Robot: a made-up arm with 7 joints. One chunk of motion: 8 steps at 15 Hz.
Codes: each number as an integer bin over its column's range. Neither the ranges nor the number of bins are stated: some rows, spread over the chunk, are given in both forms.
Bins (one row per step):
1: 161 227 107 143 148 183
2: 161 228 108 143 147 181
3: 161 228 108 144 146 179
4: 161 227 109 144 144 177
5: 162 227 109 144 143 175
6: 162 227 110 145 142 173
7: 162 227 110 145 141 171
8: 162 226 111 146 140 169
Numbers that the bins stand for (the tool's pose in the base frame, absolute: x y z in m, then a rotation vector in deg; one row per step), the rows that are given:
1: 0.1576 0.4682 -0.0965 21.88 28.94 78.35
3: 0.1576 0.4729 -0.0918 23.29 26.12 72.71
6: 0.1624 0.4682 -0.0824 24.71 20.47 64.24
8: 0.1624 0.4635 -0.0776 26.12 17.65 58.59
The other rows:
2: 0.1576 0.4729 -0.0918 21.88 27.53 75.53
4: 0.1576 0.4682 -0.0871 23.29 23.29 69.88
5: 0.1624 0.4682 -0.0871 23.29 21.88 67.06
7: 0.1624 0.4682 -0.0824 24.71 19.06 61.41

